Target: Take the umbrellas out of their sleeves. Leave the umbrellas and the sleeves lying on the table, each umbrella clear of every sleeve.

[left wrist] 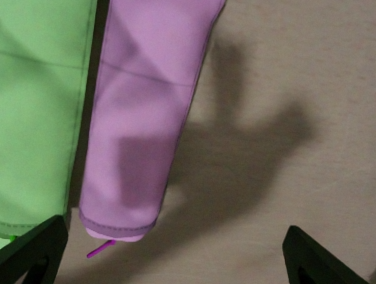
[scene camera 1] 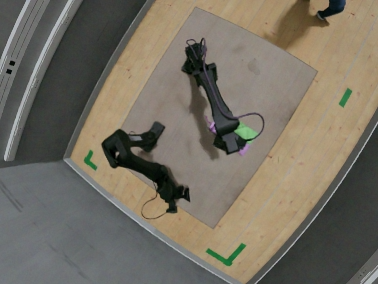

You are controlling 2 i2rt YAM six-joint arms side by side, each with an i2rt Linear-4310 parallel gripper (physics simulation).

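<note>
A green sleeve (scene camera 1: pixel 246 132) (left wrist: pixel 40 125) and a purple sleeve (scene camera 1: pixel 244 150) (left wrist: pixel 140 120) lie side by side on the table. The left arm covers much of both in scene camera 1. In the left wrist view, a pale purple umbrella end (left wrist: pixel 117 237) and a magenta strap (left wrist: pixel 101 249) peek from the purple sleeve's near end. A pale green end and a green strap (left wrist: pixel 13 238) show at the green sleeve. My left gripper (scene camera 1: pixel 226 145) (left wrist: pixel 176 230) is open above the table at the purple sleeve's near end. My right gripper (scene camera 1: pixel 182 204) is open, apart from the sleeves.
The grey-brown table top (scene camera 1: pixel 265 95) lies under the sleeves. Wooden floor (scene camera 1: pixel 325 125) with green tape marks (scene camera 1: pixel 345 97) surrounds it. A person's leg (scene camera 1: pixel 334 8) shows at the upper right. My right arm (scene camera 1: pixel 142 165) extends over the table's lower left edge.
</note>
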